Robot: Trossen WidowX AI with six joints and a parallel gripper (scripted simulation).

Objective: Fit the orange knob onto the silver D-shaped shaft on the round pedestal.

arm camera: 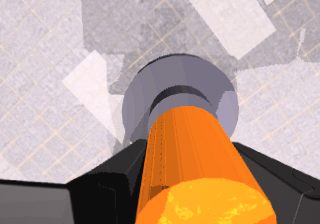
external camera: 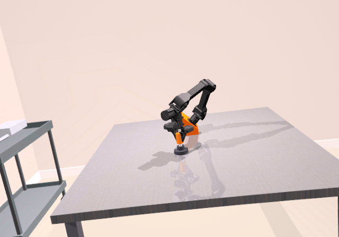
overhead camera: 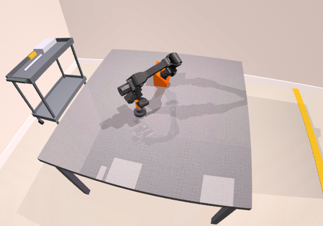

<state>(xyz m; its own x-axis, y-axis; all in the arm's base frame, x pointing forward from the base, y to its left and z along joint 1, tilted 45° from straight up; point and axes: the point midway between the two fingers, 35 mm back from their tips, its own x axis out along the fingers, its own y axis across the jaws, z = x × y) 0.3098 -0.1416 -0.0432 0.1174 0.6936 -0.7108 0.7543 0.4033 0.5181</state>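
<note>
My gripper tip is 3 cm below the orange knob. The rest, counted from my gripper tip: round pedestal (4 cm below).
</note>
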